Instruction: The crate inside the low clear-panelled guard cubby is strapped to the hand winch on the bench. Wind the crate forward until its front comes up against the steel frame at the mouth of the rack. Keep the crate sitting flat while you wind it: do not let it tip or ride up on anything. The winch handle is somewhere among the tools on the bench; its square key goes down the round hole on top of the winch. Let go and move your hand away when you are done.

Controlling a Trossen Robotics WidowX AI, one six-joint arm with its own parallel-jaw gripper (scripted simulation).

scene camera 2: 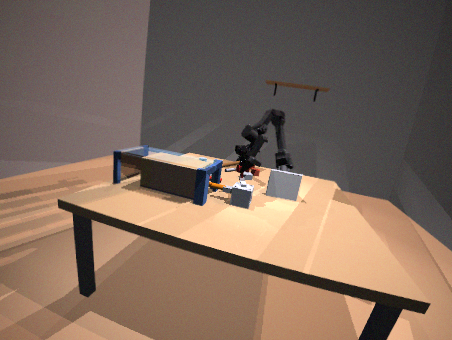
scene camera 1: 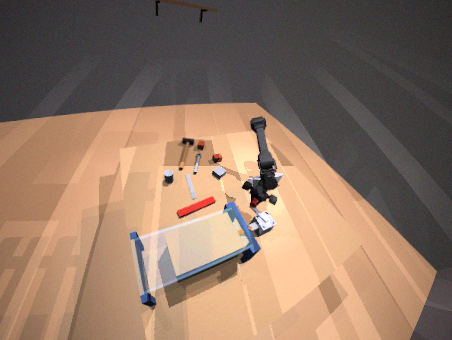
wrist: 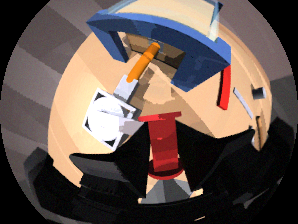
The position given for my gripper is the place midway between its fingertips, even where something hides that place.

In view: my gripper [wrist: 159, 123], a red grip [wrist: 166, 164], a grey winch [wrist: 102, 101] and a blue frame [wrist: 203, 59].
